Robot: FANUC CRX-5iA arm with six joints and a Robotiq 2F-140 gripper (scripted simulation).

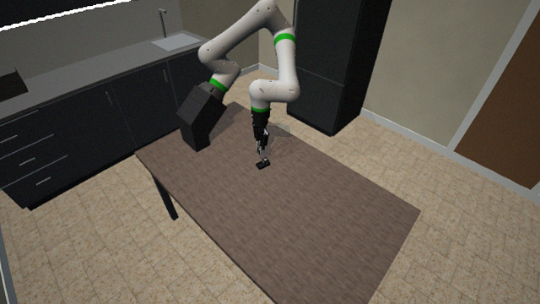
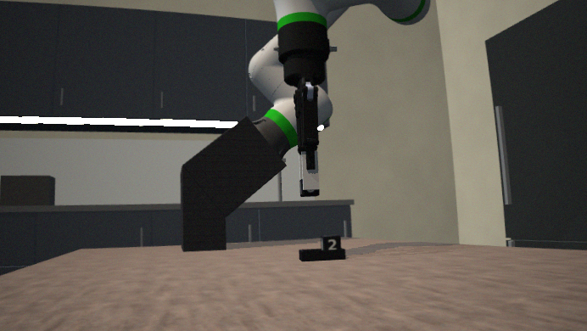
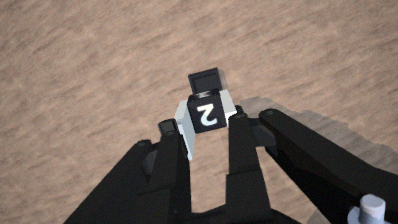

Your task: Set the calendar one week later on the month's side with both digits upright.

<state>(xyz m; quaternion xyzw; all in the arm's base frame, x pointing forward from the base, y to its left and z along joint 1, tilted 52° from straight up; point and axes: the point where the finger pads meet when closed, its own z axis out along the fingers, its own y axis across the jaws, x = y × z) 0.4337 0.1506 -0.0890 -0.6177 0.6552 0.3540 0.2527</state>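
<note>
The black tray is 20 mm to the left of my hand and 140 mm below it. Also, from my hand: cube 30 mm below.
</note>
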